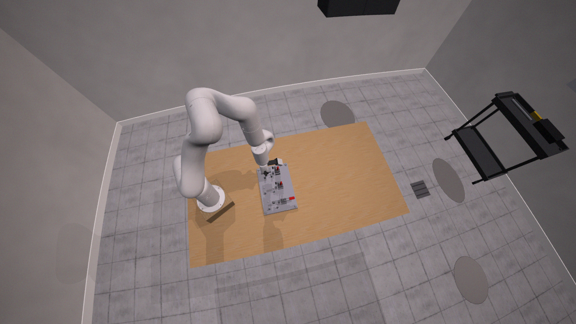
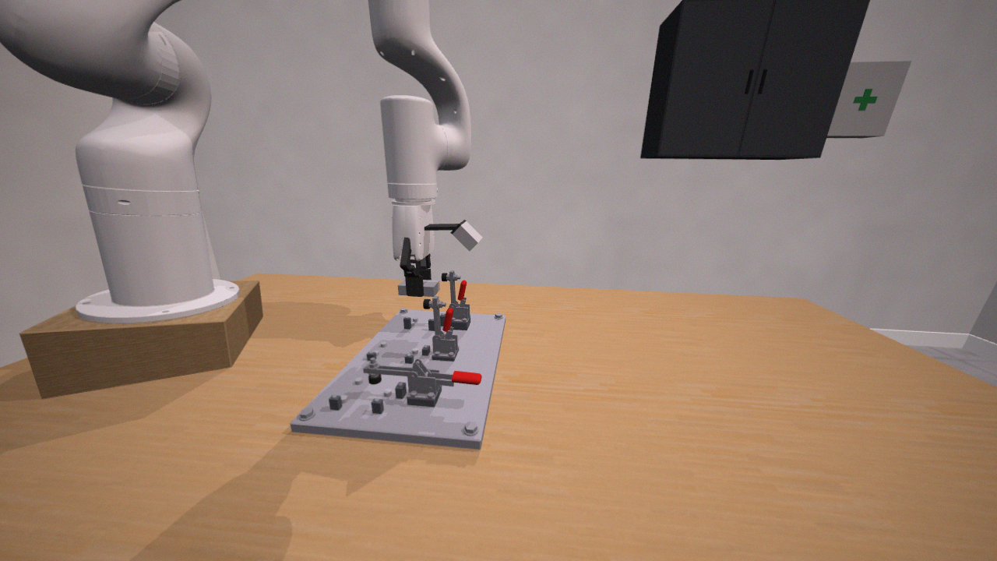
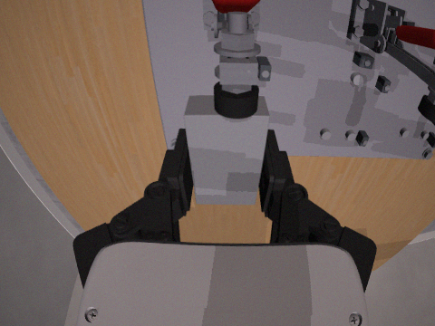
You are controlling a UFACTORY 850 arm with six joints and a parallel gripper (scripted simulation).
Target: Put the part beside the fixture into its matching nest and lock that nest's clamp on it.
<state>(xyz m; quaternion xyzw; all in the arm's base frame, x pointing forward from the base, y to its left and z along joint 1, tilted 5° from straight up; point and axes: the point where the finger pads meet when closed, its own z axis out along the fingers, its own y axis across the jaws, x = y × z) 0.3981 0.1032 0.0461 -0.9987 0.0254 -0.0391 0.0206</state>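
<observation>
Now: the grey block part 10 mm below my hand. From my hand the other things lie so: grey fixture plate 40 mm ahead, 120 mm to the right, 90 mm below; clamp 70 mm ahead, 230 mm to the right, 50 mm below.
</observation>
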